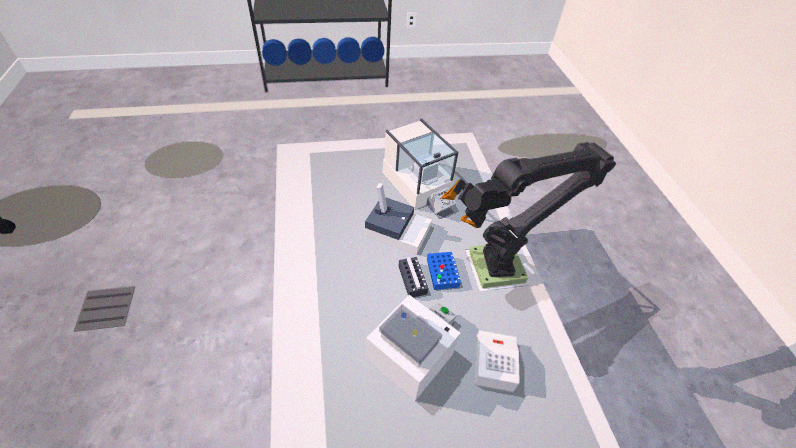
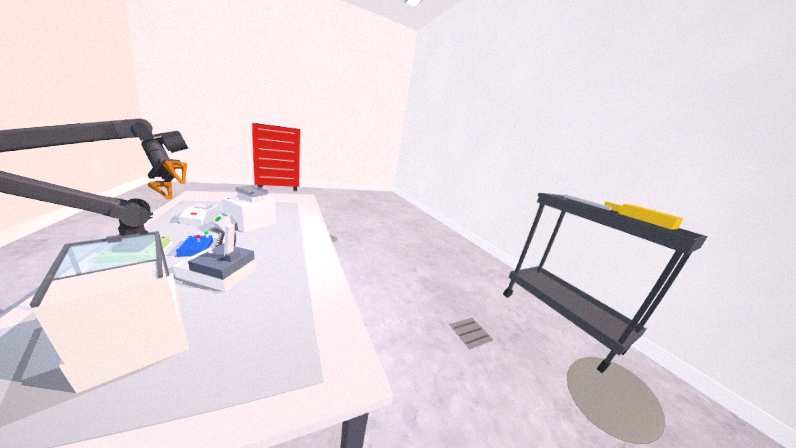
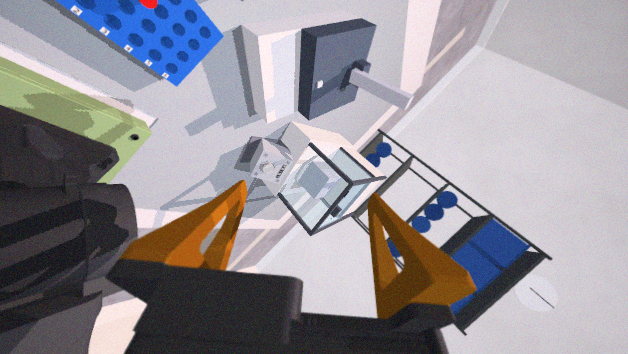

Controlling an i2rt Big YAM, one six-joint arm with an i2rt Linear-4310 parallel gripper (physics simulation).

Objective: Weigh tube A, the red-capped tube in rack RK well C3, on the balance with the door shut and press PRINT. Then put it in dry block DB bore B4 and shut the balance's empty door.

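Places are measured from the arm's base along level axes (x right, y ahead, z up), in metres.
Pixels of known places: gripper, fingertip midpoint: (image 1: 452,207) (image 2: 176,191) (image 3: 308,192); arm's base, origin of the base link: (image 1: 498,262) (image 3: 24,153).
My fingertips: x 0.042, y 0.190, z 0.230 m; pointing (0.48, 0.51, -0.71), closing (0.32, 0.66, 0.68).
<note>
Ahead of a thing's pixels: the offset from my fingertips to its top centre. "spot": to the spot under its first point.
Tube A's red cap @(dz -0.202, dx -0.071, dy +0.012 m) (image 1: 442,266) (image 2: 197,237) (image 3: 148,3) shows in the blue rack @(dz -0.227, dx -0.060, dy +0.003 m) (image 1: 448,284) (image 2: 192,245) (image 3: 170,56); its well label is unreadable. A green-capped tube @(dz -0.202, dx -0.110, dy +0.029 m) (image 1: 438,276) stands close by in the rack. The balance @(dz -0.034, dx +0.347, dy +0.024 m) (image 1: 409,133) (image 2: 116,328) has a glass-walled chamber; I cannot tell how far its door stands open. A white unit @(dz -0.187, dx -0.385, dy -0.101 m) (image 1: 484,378) (image 2: 208,214) with a red display and a grid of round bores looks like the dry block. My gripper (image 1: 452,210) (image 2: 177,190) (image 3: 308,192) is open and empty, raised near the balance's front and pointing towards it.
A small grey knobbed unit @(spot: dz -0.199, dx +0.206, dy -0.028 m) (image 1: 442,204) (image 3: 270,167) stands by the balance. A dark block with an upright post @(spot: dz -0.105, dx +0.150, dy +0.201 m) (image 1: 382,198) (image 3: 382,89) stands between balance and racks. A black rack @(dz -0.209, dx -0.085, dy +0.109 m) (image 1: 404,268) adjoins the blue one. A large white grey-topped box @(dz -0.067, dx -0.322, dy +0.113 m) (image 1: 392,364) stands beyond.
</note>
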